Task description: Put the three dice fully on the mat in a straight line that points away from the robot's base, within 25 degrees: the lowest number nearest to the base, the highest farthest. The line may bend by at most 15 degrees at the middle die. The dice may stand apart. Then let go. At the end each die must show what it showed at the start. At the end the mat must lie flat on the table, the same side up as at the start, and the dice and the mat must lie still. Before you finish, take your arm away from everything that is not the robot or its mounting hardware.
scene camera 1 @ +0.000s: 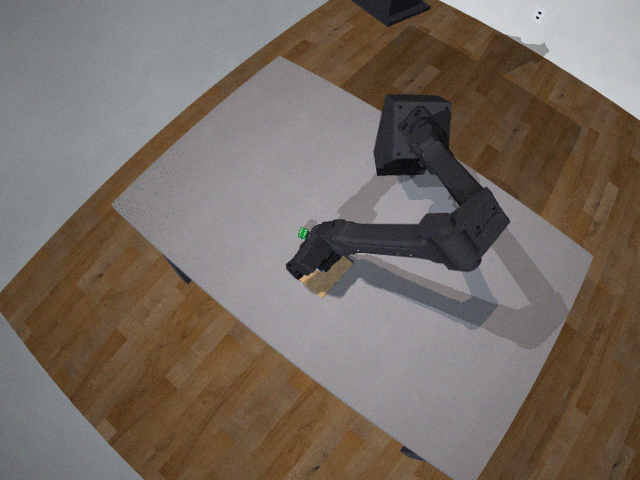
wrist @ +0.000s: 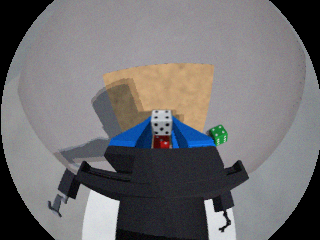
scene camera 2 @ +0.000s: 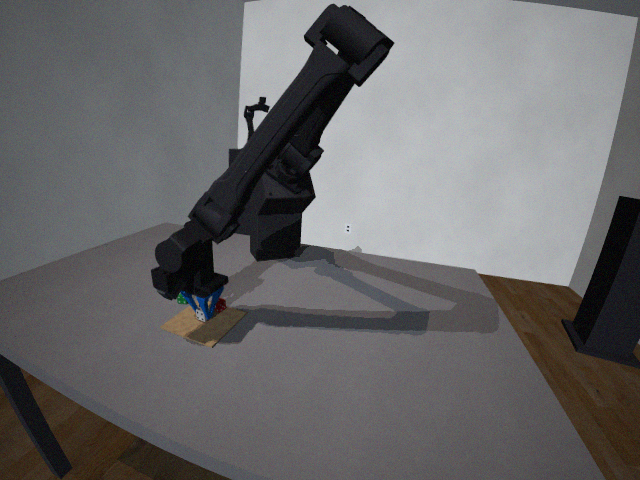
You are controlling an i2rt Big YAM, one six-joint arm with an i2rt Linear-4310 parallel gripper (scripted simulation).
Observation:
The pictures show: my gripper and a tan mat.
My gripper is seen too in the wrist view.

